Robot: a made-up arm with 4 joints.
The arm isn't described. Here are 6 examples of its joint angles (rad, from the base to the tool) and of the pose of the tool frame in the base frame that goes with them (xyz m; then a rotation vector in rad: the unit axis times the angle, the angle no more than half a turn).
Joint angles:
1: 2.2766 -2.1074 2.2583 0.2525
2: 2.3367 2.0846 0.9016 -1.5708
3: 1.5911 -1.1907 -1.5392 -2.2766
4: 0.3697 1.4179 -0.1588 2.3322
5: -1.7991 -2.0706 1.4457 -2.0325
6: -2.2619 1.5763 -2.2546 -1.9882
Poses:
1: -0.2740 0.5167 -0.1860 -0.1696 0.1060 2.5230
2: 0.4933 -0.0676 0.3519 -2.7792 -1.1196 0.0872
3: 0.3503 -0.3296 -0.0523 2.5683 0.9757 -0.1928
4: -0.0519 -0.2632 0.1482 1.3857 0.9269 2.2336
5: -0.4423 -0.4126 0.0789 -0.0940 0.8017 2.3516
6: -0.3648 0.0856 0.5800 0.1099 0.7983 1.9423
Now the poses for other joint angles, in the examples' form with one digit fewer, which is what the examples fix.
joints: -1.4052 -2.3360 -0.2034 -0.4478
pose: -0.202 0.070 0.225 -1.244 -2.398 -0.671
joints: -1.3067 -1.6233 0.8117 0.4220
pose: -0.022 -0.373 0.055 -0.637 -0.544 -0.834
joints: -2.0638 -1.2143 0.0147 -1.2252
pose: -0.312 0.001 0.177 0.695 1.560 2.491
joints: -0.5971 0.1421 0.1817 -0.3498
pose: -0.044 -0.184 -0.136 0.041 0.334 -0.938
